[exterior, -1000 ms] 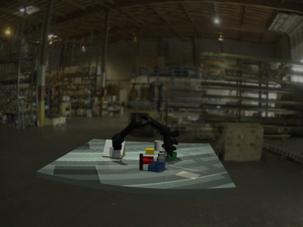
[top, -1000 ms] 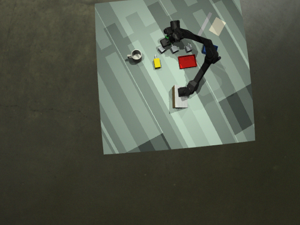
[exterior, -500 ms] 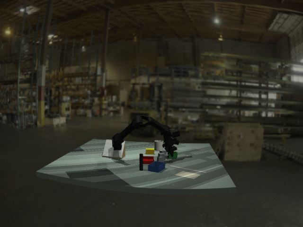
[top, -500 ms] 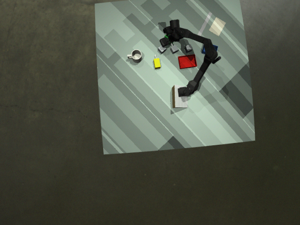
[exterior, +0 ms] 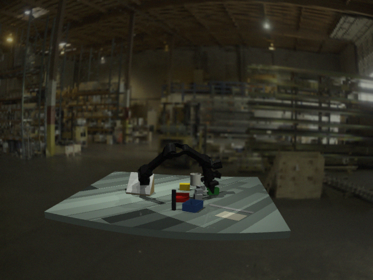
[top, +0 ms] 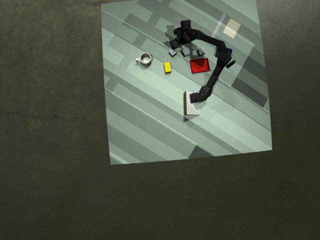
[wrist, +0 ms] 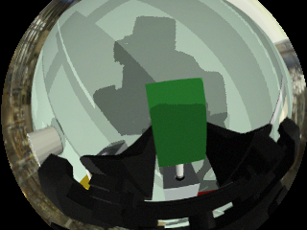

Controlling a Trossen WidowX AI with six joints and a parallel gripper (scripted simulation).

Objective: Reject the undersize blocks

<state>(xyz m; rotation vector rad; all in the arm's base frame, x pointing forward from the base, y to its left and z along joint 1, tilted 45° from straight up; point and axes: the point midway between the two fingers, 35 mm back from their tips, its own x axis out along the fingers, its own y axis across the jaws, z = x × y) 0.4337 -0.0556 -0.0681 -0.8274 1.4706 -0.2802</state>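
Now: gripper tip 9 cm past the steel block, 3 cm to the left of it and 1 cm below it. From my gripper tip the other things lie so: red reject tray (20 cm behind, 12 cm to the right, 1 cm below); then yellow block (16 cm behind, 13 cm to the left, 1 cm above); then green GO gauge (2 cm behind, 1 cm to the right, 1 cm above).
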